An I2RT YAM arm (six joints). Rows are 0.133 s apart.
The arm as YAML. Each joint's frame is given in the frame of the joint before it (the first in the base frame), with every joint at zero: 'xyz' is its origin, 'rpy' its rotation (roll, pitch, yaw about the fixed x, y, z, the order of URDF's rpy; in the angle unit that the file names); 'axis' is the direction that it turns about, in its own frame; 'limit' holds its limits. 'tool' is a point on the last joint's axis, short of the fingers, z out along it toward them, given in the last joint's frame.
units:
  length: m
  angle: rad
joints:
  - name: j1
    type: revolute
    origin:
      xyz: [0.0, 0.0, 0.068]
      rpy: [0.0, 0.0, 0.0]
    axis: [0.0, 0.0, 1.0]
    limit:
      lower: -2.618
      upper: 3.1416
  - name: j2
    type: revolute
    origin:
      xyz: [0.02, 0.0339, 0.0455]
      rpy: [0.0, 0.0, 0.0]
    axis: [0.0, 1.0, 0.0]
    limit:
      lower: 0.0
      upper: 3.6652
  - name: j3
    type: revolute
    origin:
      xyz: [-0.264, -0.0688, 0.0]
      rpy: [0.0, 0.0, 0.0]
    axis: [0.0, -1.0, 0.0]
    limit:
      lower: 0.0
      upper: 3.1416
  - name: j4
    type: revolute
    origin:
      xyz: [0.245, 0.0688, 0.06]
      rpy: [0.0, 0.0, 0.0]
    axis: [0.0, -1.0, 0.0]
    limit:
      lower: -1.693
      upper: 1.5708
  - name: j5
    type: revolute
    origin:
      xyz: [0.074, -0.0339, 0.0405]
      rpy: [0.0, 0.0, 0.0]
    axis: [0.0, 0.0, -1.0]
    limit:
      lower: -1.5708
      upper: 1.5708
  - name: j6
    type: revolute
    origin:
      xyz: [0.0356, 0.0, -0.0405]
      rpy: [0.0, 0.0, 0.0]
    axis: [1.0, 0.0, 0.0]
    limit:
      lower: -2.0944
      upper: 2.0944
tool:
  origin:
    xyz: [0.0, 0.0, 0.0]
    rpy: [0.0, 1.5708, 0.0]
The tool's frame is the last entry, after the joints.
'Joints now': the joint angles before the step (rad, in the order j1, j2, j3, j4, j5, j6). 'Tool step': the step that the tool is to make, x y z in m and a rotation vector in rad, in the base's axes. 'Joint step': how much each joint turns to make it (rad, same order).
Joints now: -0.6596 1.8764 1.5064 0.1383 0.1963 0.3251
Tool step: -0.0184 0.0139 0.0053 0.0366 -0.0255 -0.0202
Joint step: 0.0001 -0.0892 -0.0873 -0.0140 0.0092 0.0491
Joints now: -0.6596 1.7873 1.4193 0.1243 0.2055 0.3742
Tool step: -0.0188 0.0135 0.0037 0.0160 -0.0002 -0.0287
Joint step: 0.0000 -0.0874 -0.0827 -0.0186 0.0246 0.0200
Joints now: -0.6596 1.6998 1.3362 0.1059 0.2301 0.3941
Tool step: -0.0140 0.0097 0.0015 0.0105 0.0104 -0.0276
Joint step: 0.0000 -0.0628 -0.0564 -0.0233 0.0261 0.0094
